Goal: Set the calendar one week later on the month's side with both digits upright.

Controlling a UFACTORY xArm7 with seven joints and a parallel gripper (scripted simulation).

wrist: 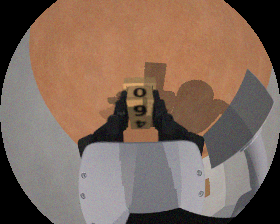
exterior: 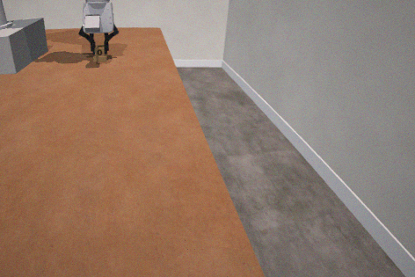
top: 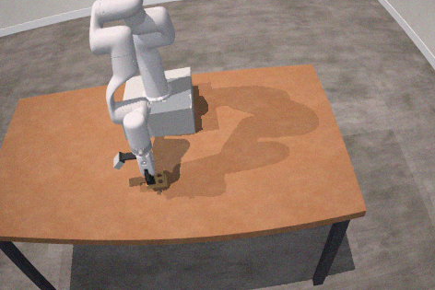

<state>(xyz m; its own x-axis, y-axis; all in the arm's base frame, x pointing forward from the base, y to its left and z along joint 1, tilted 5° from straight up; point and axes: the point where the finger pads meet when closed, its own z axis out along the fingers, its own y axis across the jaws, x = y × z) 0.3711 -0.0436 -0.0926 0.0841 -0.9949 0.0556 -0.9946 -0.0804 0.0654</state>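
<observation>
Right now the wooden tray is 3 cm below my hand and 2 cm to the left of it.
</observation>
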